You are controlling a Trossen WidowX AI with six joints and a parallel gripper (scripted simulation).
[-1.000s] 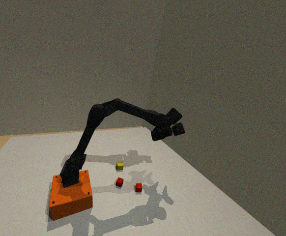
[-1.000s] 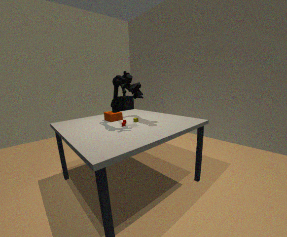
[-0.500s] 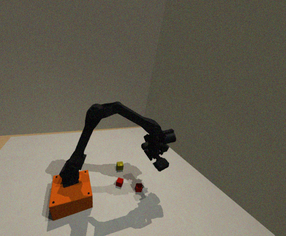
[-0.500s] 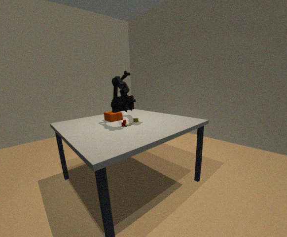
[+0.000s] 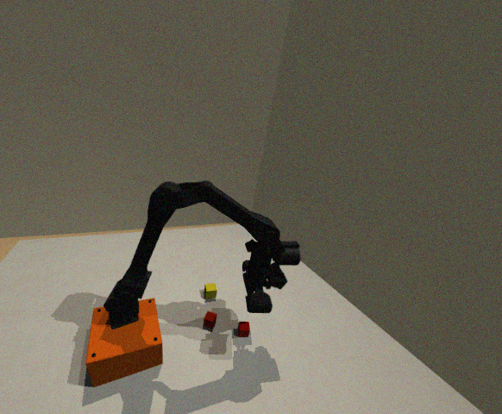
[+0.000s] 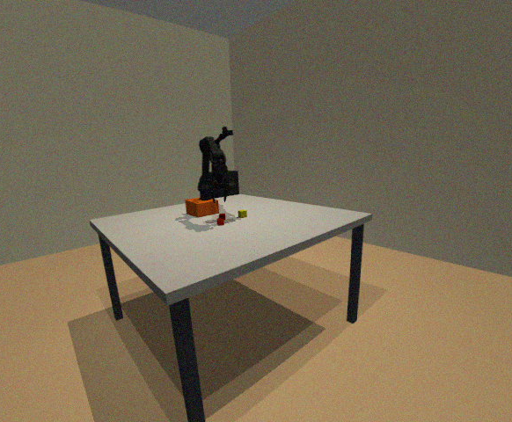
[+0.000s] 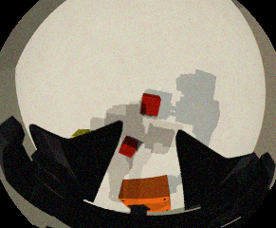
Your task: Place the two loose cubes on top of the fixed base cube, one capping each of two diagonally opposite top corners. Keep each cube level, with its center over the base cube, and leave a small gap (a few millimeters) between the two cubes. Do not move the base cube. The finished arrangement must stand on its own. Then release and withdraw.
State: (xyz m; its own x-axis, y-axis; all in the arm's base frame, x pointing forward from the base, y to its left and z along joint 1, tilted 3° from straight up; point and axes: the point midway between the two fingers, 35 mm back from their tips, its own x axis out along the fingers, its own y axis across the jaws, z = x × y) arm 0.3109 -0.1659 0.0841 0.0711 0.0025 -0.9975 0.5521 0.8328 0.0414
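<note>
My gripper tip is 110 mm above the red cube. From my gripper tip the other things lie so: yellow cube 200 mm to the left, 110 mm below, 20 mm behind.
</note>
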